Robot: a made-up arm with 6 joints. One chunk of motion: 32 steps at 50 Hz.
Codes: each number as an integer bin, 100 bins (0 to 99) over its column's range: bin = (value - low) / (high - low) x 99, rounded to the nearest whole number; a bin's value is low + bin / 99 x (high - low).
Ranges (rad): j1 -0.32..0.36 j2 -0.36..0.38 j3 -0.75..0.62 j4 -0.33..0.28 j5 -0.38..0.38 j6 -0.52..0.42
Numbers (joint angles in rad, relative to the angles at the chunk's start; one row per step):
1: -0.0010 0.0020 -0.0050 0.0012 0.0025 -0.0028
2: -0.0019 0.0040 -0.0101 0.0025 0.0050 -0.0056
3: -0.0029 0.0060 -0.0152 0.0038 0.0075 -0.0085
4: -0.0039 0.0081 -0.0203 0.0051 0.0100 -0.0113
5: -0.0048 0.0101 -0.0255 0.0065 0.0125 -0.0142
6: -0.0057 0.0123 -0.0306 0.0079 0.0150 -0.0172
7: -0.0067 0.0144 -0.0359 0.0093 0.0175 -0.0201
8: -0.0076 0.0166 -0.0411 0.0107 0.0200 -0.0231
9: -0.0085 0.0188 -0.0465 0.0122 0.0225 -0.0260
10: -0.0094 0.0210 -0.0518 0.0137 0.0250 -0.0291
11: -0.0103 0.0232 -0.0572 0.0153 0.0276 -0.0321
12: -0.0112 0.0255 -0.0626 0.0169 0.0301 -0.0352
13: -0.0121 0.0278 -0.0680 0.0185 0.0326 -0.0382
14: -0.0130 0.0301 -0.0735 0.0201 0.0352 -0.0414
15: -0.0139 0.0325 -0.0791 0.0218 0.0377 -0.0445
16: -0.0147 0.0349 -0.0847 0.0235 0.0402 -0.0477
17: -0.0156 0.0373 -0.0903 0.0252 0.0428 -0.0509
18: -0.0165 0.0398 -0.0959 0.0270 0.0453 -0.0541
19: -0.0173 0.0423 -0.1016 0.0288 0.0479 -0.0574
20: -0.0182 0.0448 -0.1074 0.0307 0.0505 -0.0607
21: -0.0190 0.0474 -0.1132 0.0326 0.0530 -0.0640
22: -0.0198 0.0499 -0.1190 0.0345 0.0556 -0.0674
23: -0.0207 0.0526 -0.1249 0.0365 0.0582 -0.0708
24: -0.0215 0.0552 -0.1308 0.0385 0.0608 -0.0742
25: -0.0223 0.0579 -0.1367 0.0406 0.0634 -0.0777
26: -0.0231 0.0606 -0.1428 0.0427 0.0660 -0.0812
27: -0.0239 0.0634 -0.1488 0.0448 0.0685 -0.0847
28: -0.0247 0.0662 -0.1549 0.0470 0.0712 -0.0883
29: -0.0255 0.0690 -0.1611 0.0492 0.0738 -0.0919
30: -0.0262 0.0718 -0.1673 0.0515 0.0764 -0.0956
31: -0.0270 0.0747 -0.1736 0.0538 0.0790 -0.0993
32: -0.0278 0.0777 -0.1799 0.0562 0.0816 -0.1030
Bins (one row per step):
1: 46 48 54 54 50 54
2: 46 49 53 54 50 54
3: 46 49 53 54 50 54
4: 46 49 53 54 51 54
5: 46 50 52 55 51 53
6: 46 50 52 55 51 53
7: 46 50 52 55 52 53
8: 45 50 51 55 52 52
9: 45 51 51 56 52 52
10: 45 51 50 56 53 52
11: 45 51 50 56 53 51
12: 45 52 50 56 53 51
13: 45 52 49 57 54 51
14: 45 52 49 57 54 50
15: 45 53 48 57 54 50
16: 44 53 48 57 55 50
17: 44 53 48 58 55 49
18: 44 53 47 58 55 49
19: 44 54 47 58 56 49
20: 44 54 46 59 56 48
21: 44 55 46 59 56 48
22: 44 55 46 59 57 48
23: 44 55 45 59 57 47
24: 43 56 45 60 57 47
25: 43 56 44 60 58 47
26: 43 56 44 60 58 46
27: 43 57 43 61 58 46
28: 43 57 43 61 59 45
29: 43 57 43 62 59 45
30: 43 58 42 62 59 45
31: 43 58 42 62 60 44
32: 43 59 41 63 60 44

